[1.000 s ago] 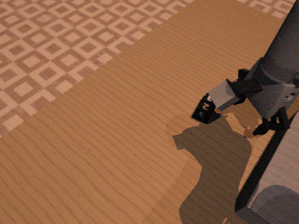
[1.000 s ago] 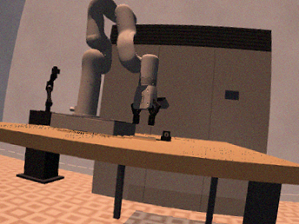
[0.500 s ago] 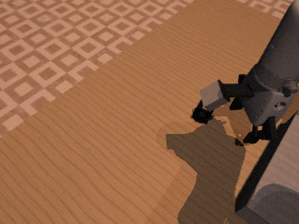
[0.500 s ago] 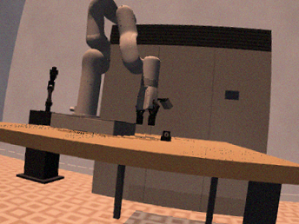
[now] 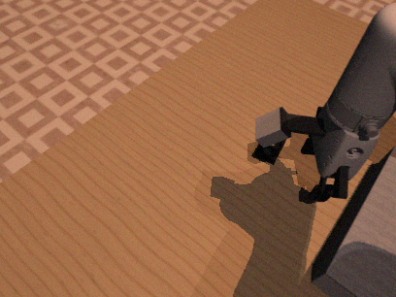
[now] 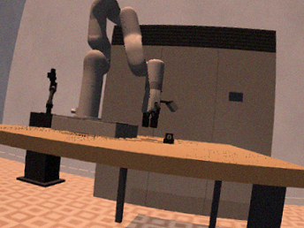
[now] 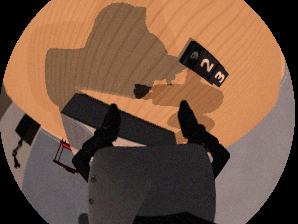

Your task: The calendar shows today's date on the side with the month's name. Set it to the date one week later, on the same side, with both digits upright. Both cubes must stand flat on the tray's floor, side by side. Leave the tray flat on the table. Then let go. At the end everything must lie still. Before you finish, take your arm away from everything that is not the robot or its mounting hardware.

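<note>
Now: the black digit cube 100 mm ahead of my hand, 40 mm below it and 30 mm to the right of it. The rest, counted from my hand: black cube 100 mm ahead, 60 mm to the right, 40 mm below.
</note>
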